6 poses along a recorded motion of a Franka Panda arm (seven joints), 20 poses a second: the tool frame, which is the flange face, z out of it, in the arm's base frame.
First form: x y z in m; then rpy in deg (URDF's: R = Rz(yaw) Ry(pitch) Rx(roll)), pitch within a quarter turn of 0, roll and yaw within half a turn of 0.
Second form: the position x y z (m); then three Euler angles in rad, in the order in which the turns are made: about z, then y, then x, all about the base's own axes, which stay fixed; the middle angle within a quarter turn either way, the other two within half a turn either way. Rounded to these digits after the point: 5 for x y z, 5 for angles.
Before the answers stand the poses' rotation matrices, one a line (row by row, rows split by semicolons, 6 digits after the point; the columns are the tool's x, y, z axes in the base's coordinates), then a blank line. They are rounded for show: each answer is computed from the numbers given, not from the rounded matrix.
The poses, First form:
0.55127, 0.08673, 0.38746, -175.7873, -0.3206, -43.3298
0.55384, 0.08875, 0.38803, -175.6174, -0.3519, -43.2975
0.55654, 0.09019, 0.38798, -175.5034, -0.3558, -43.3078
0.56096, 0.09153, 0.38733, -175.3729, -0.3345, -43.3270
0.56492, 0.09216, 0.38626, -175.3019, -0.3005, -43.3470
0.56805, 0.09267, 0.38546, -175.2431, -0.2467, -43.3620
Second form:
0.727405 -0.684044 0.054467; -0.686186 -0.725733 0.049606; 0.005595 -0.073458 -0.997283
0.727789 -0.683440 0.056862; -0.685774 -0.725996 0.051416; 0.006142 -0.076415 -0.997057
0.727665 -0.683452 0.058281; -0.685904 -0.725774 0.052804; 0.006210 -0.078398 -0.996903
0.727437 -0.683582 0.059586; -0.686150 -0.725402 0.054691; 0.005838 -0.080669 -0.996724
0.727200 -0.683796 0.060022; -0.686406 -0.725061 0.055975; 0.005245 -0.081904 -0.996626
0.727023 -0.683981 0.060059; -0.686599 -0.724771 0.057345; 0.004306 -0.082927 -0.996546

0.55127, 0.08673, 0.38746, 0.75469, 0.05449, -3.09189
0.55384, 0.08875, 0.38803, 0.75398, 0.05689, -3.09007
0.55654, 0.09019, 0.38798, 0.75408, 0.05831, -3.08867
0.56096, 0.09153, 0.38733, 0.75433, 0.05962, -3.08678
0.56492, 0.09216, 0.38626, 0.75465, 0.06006, -3.08549
0.56805, 0.09267, 0.38546, 0.75490, 0.06009, -3.08411

